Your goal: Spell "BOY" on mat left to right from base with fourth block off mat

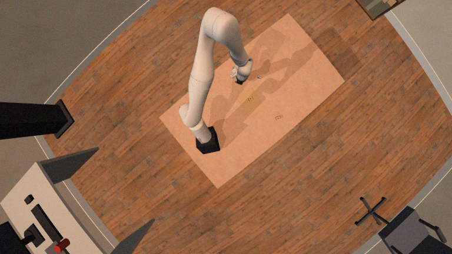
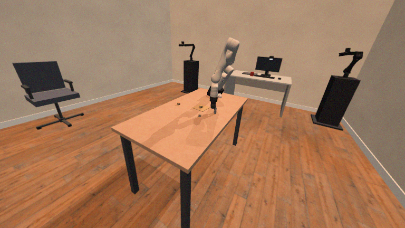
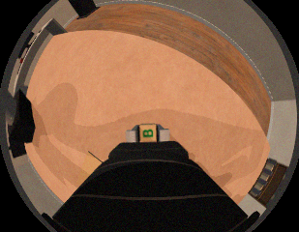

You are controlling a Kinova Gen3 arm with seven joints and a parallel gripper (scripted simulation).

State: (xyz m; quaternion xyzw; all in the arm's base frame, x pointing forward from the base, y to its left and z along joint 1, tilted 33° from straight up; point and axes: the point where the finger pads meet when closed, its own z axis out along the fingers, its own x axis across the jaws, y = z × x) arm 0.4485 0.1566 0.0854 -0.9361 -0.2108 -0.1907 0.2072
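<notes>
My gripper is now 180 mm to the left of the mat, 30 mm past it and 20 mm above it.
</notes>
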